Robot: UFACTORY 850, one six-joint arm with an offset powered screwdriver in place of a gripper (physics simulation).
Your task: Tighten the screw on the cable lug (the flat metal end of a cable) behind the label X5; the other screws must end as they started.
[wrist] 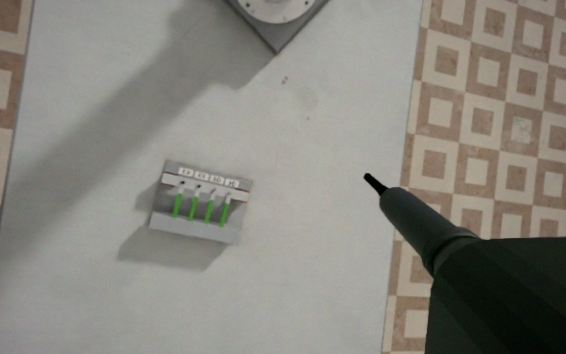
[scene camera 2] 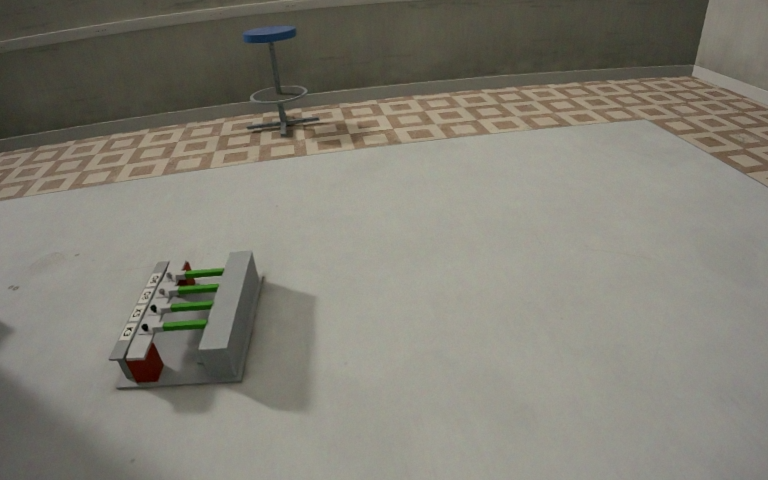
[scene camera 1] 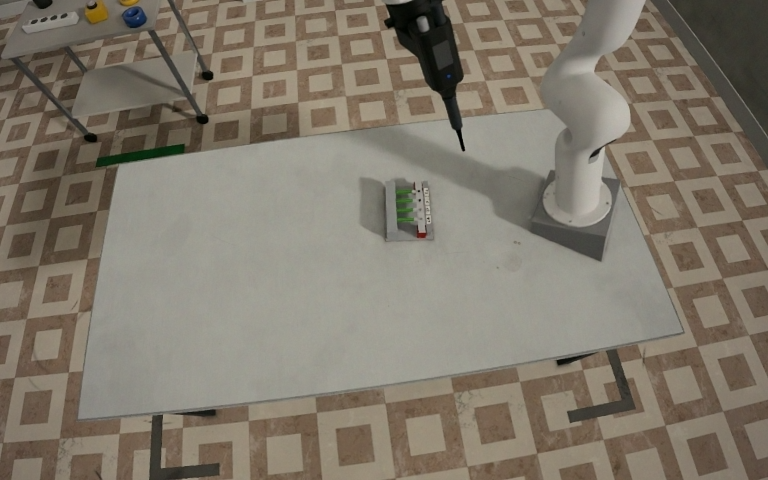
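Observation:
The terminal block [scene camera 1: 390, 212] [scene camera 2: 229, 311] [wrist: 195, 229] carries four green cables ending in metal lugs. The label X5 [scene camera 1: 427, 200] [scene camera 2: 137, 312] [wrist: 201, 176] is second from the K3 end. The screw behind it [scene camera 1: 419, 199] [scene camera 2: 153, 308] [wrist: 198, 186] has a dark head. The K3 screw [scene camera 1: 419, 191] [scene camera 2: 145, 327] [wrist: 182, 183] is dark too; the two other screws look lighter and grey. My gripper, a black screwdriver [scene camera 1: 463, 149] [wrist: 367, 176], hangs in the air above the table, its bit apart from the block. It has no fingers, and does not show in scene camera 2.
The robot base [scene camera 1: 572, 234] [wrist: 276, 40] stands at one end of the table [scene camera 1: 254, 316] [scene camera 2: 481, 283] [wrist: 310, 295]. A cart [scene camera 1: 133, 93] with small items stands beyond the table's far left corner, near a green strip [scene camera 1: 140, 155]. A blue stool [scene camera 2: 269, 35] stands by the wall.

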